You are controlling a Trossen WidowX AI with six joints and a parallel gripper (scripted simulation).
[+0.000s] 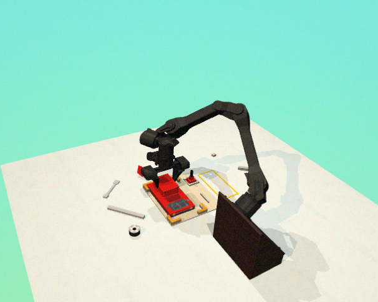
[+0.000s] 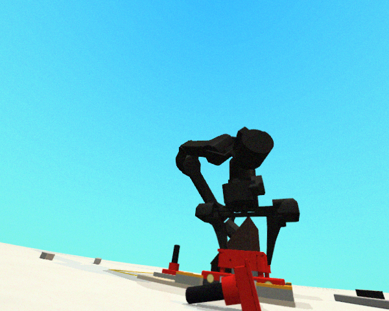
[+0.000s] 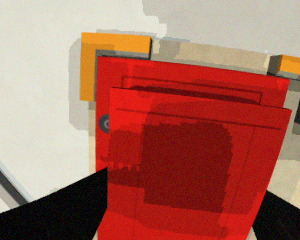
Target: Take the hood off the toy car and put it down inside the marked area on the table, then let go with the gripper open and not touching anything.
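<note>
The grey engine block lies 20 mm below my gripper tip. The rest, counted from my gripper tip: hood (right at my gripper tip); wheel (190 mm to the left, 150 mm behind, 30 mm below).
</note>
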